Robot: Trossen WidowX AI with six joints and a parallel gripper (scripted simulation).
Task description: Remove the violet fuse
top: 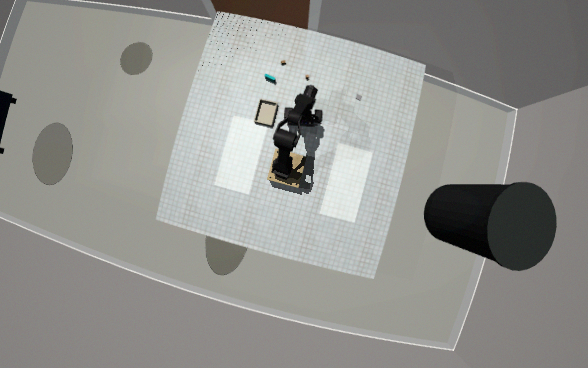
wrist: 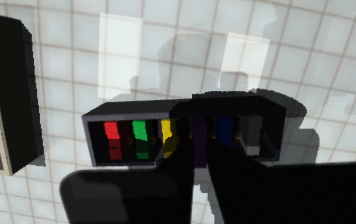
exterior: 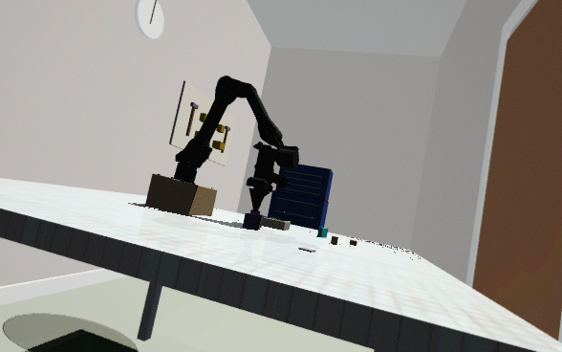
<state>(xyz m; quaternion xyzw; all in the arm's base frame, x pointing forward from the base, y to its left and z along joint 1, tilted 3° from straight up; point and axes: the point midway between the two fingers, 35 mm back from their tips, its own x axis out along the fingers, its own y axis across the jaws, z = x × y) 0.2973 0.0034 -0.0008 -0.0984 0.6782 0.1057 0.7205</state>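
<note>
The blue fuse lies 2 cm to the right of my gripper tip and 2 cm below it. From my gripper tip the other things lie so: yellow fuse 1 cm behind, 2 cm to the left, 2 cm below; then green fuse 1 cm behind, 4 cm to the left, 2 cm below; then violet fuse 1 cm below.
</note>
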